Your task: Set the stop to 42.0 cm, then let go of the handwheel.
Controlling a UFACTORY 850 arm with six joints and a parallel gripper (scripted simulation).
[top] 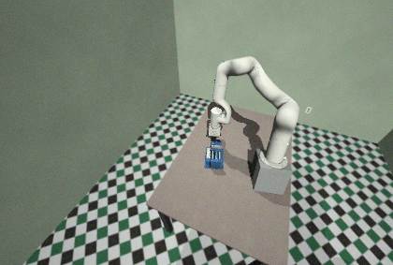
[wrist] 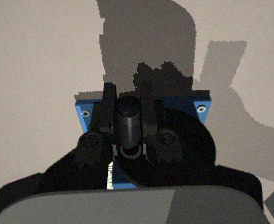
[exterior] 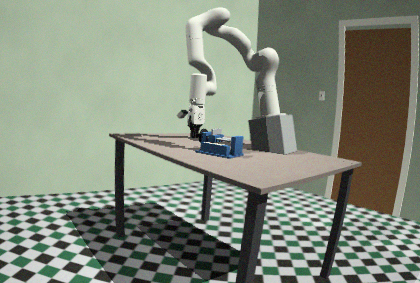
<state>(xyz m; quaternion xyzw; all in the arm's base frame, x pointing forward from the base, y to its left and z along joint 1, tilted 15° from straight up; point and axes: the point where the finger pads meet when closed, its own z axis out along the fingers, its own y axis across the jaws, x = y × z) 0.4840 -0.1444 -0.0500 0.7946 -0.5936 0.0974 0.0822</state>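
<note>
Right now the stop block is 110 mm to the left of my hand, 50 mm behind it and 10 mm above it.
</note>
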